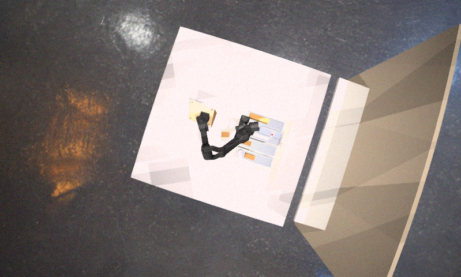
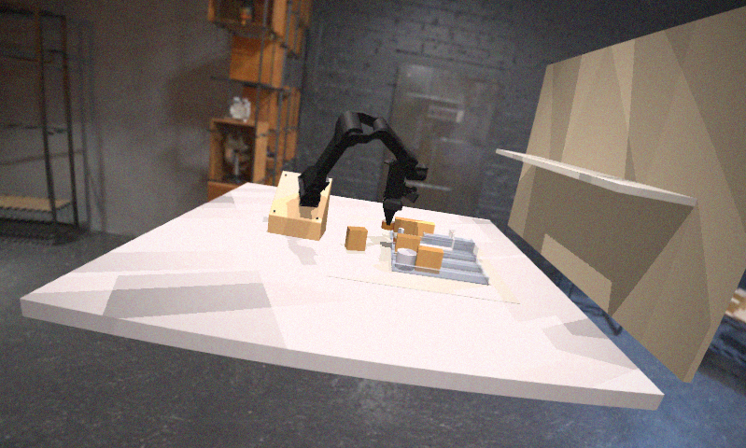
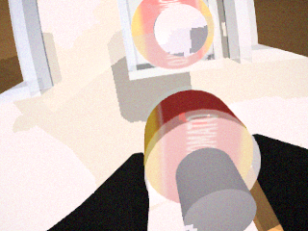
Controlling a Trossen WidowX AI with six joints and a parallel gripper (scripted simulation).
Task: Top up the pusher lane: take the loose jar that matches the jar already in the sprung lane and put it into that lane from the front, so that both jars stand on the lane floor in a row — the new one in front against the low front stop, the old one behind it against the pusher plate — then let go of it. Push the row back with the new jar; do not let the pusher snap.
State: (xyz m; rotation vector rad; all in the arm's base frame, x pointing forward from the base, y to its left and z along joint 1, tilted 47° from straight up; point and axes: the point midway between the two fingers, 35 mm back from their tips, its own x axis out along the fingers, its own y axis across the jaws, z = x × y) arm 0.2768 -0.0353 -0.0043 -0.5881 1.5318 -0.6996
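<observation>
The brown box lies 10 cm behind my gripper tip, 7 cm to the right of it and 5 cm below it.
</observation>
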